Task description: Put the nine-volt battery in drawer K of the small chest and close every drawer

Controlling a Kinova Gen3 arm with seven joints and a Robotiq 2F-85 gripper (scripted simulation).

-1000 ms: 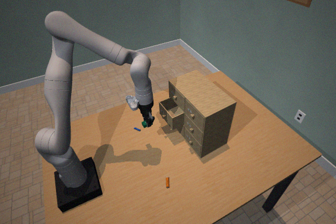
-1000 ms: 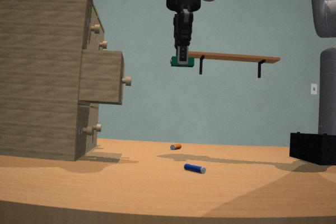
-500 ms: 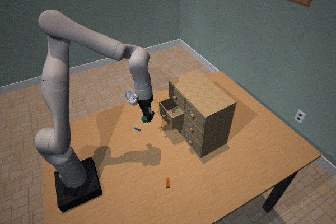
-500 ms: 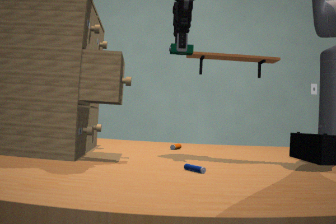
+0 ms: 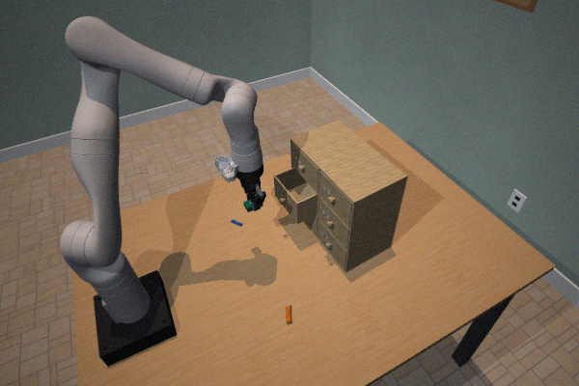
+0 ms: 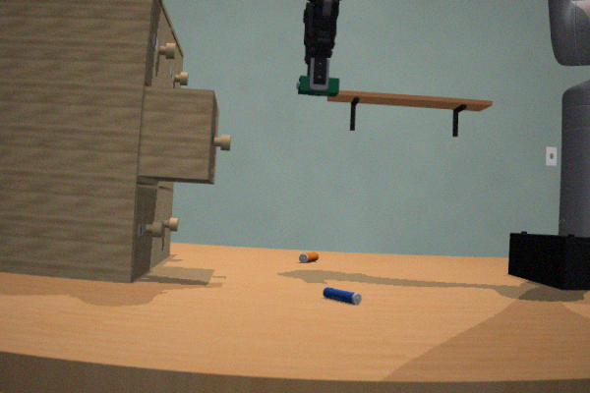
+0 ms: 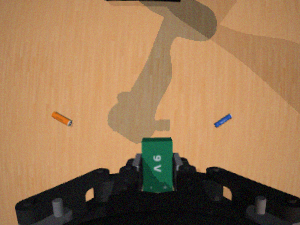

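Now: the green nine-volt battery 1 cm ahead of my hand and 1 cm below it. Round my hand: blue cylindrical battery: 4 cm behind, 15 cm to the left, 23 cm below; then orange cylindrical battery: 22 cm to the right, 23 cm below.
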